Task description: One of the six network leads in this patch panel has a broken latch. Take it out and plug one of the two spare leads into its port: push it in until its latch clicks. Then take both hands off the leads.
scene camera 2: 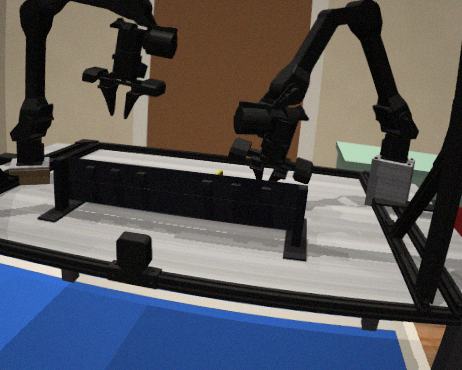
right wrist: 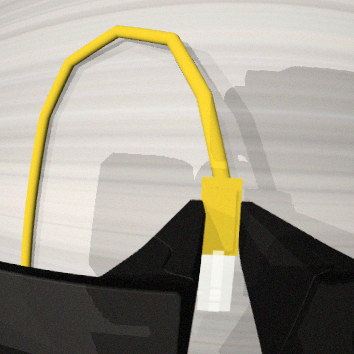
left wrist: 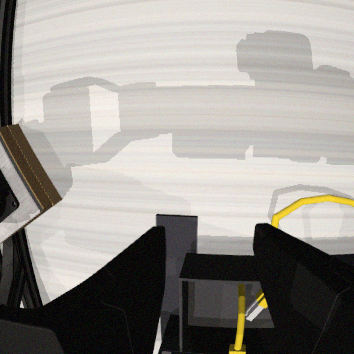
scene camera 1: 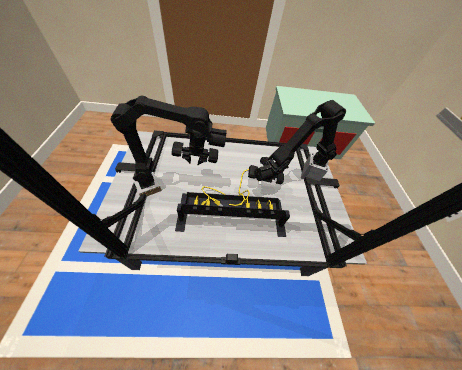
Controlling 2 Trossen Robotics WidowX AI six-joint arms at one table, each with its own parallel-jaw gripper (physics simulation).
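Places are measured from the left arm's base along level axes (x ahead, y left, z up), in metres.
Where they show: left gripper, fingertip midpoint: (scene camera 2: 118, 117) (left wrist: 209, 236) (scene camera 1: 194, 163); right gripper, fingertip midpoint: (right wrist: 219, 212); left arm's base, link origin: (scene camera 2: 29, 162) (scene camera 1: 146, 182); right arm's base, link origin: (scene camera 2: 394, 159) (scene camera 1: 319, 161).
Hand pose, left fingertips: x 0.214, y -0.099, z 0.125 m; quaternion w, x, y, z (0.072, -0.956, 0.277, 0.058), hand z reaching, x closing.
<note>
Things, the pixels of their top centre, and the offset from my left fingertips. "*": a spot on its surface instead.
- black patch panel, top centre: (scene camera 2: 178, 166) (scene camera 1: 234, 203) dz -0.060, dx +0.079, dy -0.236 m
- yellow plug, surface spot: (right wrist: 221, 227) * dz -0.137, dx +0.315, dy -0.140 m
- lead's cable, surface spot: (left wrist: 241, 310) * dz -0.094, dx -0.038, dy -0.105 m
- clear plug tip, surface spot: (left wrist: 257, 312) * dz -0.134, dx -0.040, dy -0.145 m
- yellow cable loop, surface spot: (left wrist: 327, 199) (scene camera 1: 214, 189) * dz -0.148, dx +0.067, dy -0.079 m
The black patch panel (scene camera 1: 236, 212) (scene camera 2: 175, 200) (left wrist: 217, 268) stands across the table, with yellow leads along it. My right gripper (scene camera 2: 266, 180) (right wrist: 219, 212) is shut on the yellow plug (right wrist: 221, 227) of a lead, behind the panel. Its clear tip (right wrist: 215, 295) points down the right wrist view, and its cable (right wrist: 37, 150) makes a tall arch. My left gripper (scene camera 1: 194, 161) (scene camera 2: 119, 116) (left wrist: 209, 236) is open and empty, high above and behind the panel's left part. Between and below its fingers show a lead's cable (left wrist: 241, 310) and a clear plug tip (left wrist: 257, 312). The broken latch cannot be made out.
Another yellow cable loop (scene camera 1: 212, 188) (left wrist: 327, 199) rises behind the panel's left half. A brown block (scene camera 1: 151, 191) (left wrist: 35, 167) lies by the left arm's base. Black frame rails edge the table. A green cabinet (scene camera 1: 320, 107) stands behind at the right.
</note>
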